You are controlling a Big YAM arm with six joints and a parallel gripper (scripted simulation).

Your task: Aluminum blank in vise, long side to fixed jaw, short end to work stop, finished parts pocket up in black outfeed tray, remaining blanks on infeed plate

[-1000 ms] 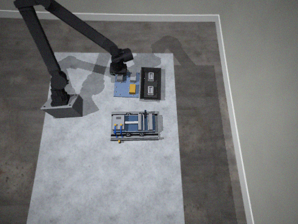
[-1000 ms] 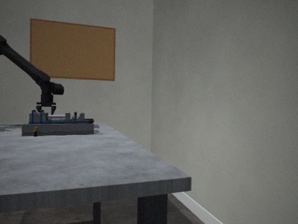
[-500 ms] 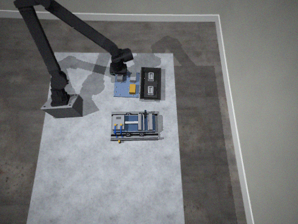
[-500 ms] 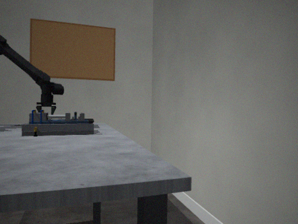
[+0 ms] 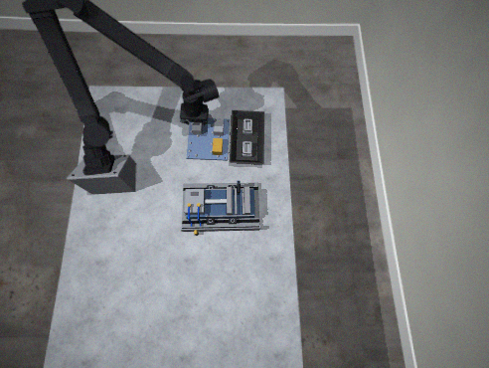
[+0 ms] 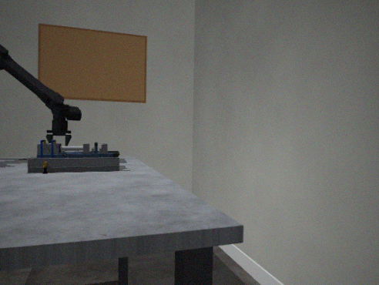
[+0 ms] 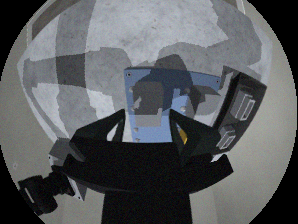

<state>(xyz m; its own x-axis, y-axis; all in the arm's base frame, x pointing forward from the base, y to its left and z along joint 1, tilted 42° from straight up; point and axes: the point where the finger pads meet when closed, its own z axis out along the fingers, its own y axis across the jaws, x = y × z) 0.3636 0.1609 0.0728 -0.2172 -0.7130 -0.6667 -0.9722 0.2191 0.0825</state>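
The gray block is 3 cm below my hand. Round my hand: yellow brass blank (11 cm to the right, 7 cm ahead, 3 cm below); then vise (35 cm to the right, 4 cm ahead, 2 cm below); then blue infeed plate (5 cm to the right, 5 cm below, 4 cm ahead).
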